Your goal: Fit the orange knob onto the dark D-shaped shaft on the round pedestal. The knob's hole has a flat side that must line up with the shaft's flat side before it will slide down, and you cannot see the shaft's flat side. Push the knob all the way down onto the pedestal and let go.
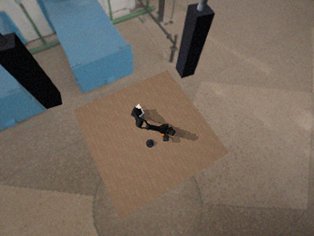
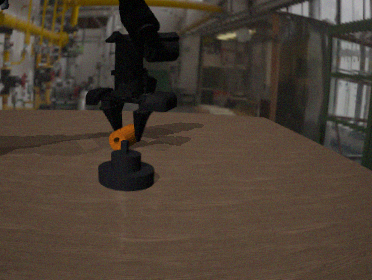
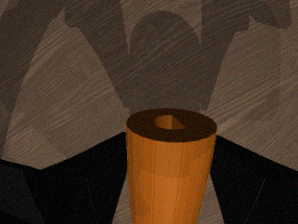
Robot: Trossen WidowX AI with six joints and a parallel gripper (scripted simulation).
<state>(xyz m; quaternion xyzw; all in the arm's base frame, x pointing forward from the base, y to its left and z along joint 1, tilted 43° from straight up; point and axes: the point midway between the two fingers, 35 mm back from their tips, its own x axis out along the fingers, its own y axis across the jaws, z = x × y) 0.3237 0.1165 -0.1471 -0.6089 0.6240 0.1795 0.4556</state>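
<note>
Now: gripper tip 20 cm to the left of the pedestal, 2 cm below it and 2 cm short of it. Also, from my gripper tip: orange knob: 2 cm to the right, 1 cm behind, 1 cm above.
</note>
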